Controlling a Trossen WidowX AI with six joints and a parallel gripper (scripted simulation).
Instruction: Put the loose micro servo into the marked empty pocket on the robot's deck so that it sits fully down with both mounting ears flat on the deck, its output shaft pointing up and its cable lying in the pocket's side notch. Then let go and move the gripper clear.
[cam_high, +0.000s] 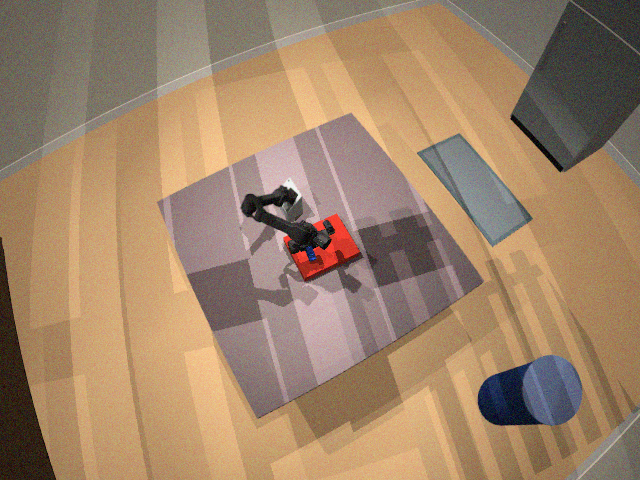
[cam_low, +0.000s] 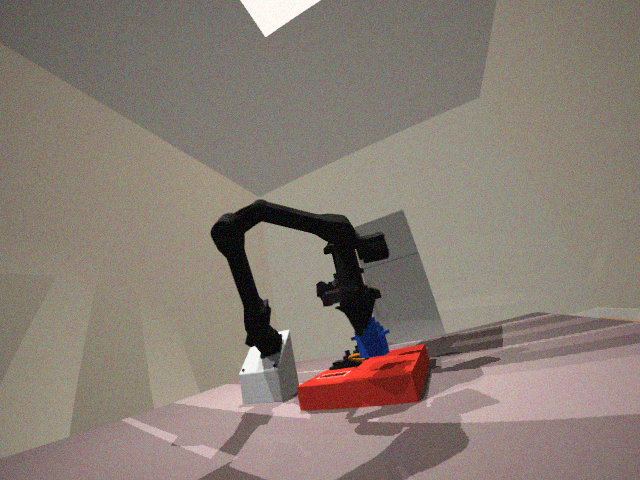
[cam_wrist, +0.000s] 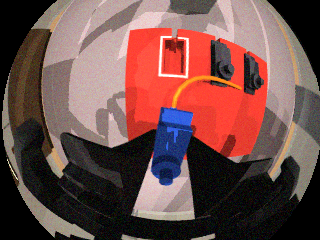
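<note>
Right now the deck is 30 mm ahead of my gripper tip, 70 mm to the left of it and 100 mm below it.
</note>
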